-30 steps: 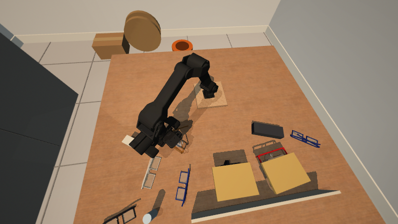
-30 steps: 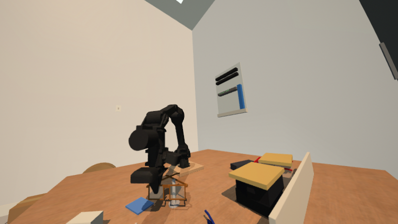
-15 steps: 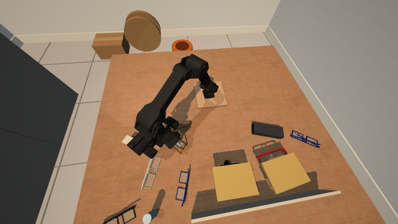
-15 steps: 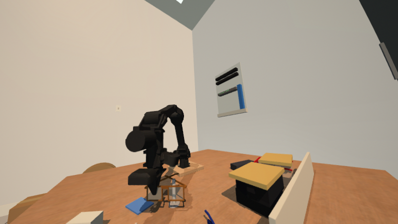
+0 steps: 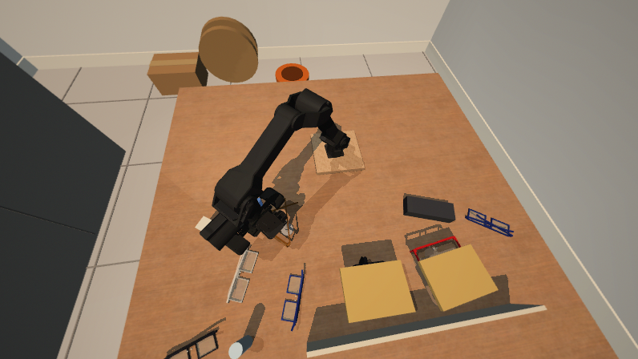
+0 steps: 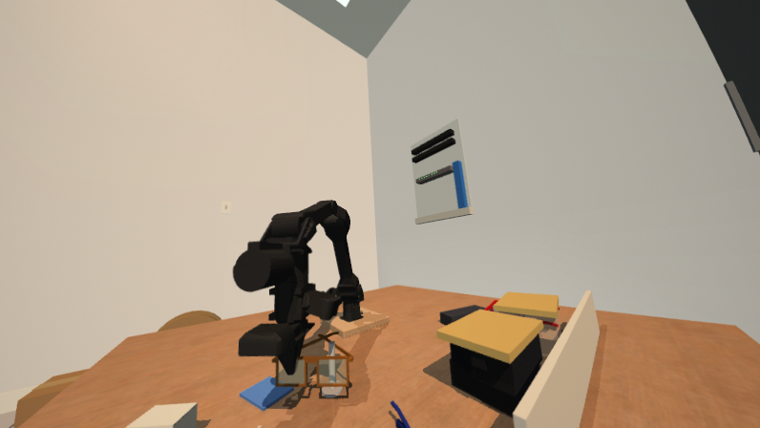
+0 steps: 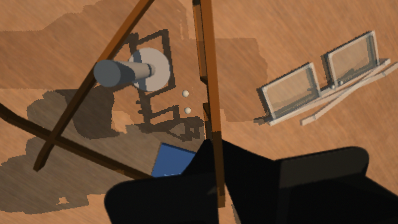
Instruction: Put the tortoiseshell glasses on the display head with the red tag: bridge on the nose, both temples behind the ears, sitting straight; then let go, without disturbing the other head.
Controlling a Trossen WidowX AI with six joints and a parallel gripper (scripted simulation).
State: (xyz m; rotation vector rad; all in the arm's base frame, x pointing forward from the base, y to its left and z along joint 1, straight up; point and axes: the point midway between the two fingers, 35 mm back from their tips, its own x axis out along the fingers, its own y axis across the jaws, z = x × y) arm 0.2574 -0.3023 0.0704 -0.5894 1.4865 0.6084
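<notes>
My gripper tip is 70 mm to the right of the peg stand, 30 mm above it and 10 mm short of it. The rest, counted from my gripper tip: blue pad: 80 mm behind, 50 mm below, 20 mm to the right; then display head: 270 mm to the left, 210 mm ahead; then block: 160 mm to the right, 40 mm behind, 30 mm below.
</notes>
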